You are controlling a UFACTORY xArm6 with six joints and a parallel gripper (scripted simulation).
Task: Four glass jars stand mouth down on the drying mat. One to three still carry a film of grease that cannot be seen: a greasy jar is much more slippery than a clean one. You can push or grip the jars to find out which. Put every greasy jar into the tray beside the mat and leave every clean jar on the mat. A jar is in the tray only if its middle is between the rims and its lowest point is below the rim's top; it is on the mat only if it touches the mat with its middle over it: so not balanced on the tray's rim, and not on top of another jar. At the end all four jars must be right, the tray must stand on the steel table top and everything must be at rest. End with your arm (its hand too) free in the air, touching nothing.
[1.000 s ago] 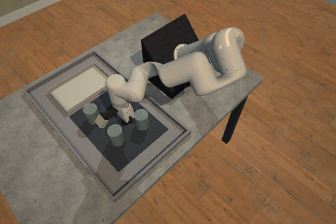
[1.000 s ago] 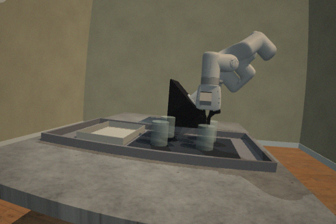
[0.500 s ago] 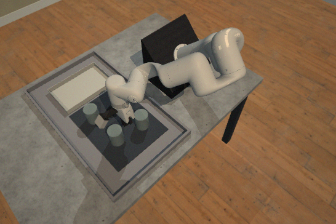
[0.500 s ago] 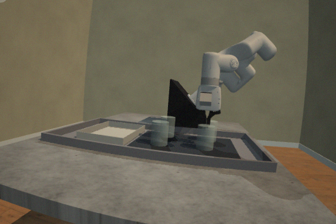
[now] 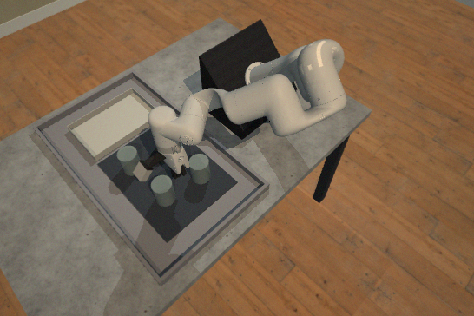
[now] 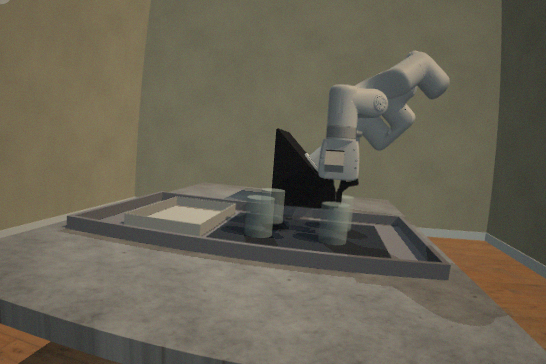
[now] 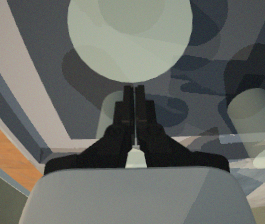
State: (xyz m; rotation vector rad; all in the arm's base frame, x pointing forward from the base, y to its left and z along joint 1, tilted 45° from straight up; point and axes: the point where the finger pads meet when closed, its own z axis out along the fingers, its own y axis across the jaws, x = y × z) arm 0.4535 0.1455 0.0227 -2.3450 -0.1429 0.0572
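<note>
My gripper is now 1 cm short of the dark mat, 8 cm to the left of it and 9 cm above it. Round my hand: cream tray: 4 cm ahead, 40 cm to the right, 9 cm below.
</note>
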